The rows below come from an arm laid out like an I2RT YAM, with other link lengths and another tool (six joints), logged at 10 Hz.
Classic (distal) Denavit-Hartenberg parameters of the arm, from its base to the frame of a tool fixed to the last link. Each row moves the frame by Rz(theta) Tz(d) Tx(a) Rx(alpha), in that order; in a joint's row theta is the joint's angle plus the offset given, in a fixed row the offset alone. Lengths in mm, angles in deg.
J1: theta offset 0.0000  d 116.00  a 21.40  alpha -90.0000
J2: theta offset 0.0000  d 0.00  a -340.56  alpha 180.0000
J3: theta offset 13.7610  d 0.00  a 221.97  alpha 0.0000
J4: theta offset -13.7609  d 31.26  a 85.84  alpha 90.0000
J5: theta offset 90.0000  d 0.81  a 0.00  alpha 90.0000
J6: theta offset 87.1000  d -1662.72  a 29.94  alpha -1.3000
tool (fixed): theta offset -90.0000  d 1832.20  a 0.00  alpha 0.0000
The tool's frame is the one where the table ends.
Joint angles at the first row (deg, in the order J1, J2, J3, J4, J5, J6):
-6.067 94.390 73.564 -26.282 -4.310 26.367
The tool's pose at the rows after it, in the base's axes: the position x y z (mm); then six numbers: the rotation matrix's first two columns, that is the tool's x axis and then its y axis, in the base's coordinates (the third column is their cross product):
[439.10 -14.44 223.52 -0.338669 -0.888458 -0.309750 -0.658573 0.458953 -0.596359]
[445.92 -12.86 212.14 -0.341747 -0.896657 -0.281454 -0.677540 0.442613 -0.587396]
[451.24 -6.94 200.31 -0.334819 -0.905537 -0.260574 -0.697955 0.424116 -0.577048]
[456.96 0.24 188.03 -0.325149 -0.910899 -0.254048 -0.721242 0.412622 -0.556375]
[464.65 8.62 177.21 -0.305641 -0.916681 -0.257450 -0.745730 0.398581 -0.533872]
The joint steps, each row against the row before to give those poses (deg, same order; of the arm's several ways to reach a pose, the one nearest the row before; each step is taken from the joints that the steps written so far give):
0.791 2.196 0.438 0.441 1.845 -0.088
0.792 2.110 0.968 -0.351 1.318 -0.526
1.141 1.847 0.353 0.175 0.881 -0.352
0.881 2.196 0.698 -0.084 -0.171 -0.089
0.703 2.548 1.408 -0.267 -1.051 -0.349

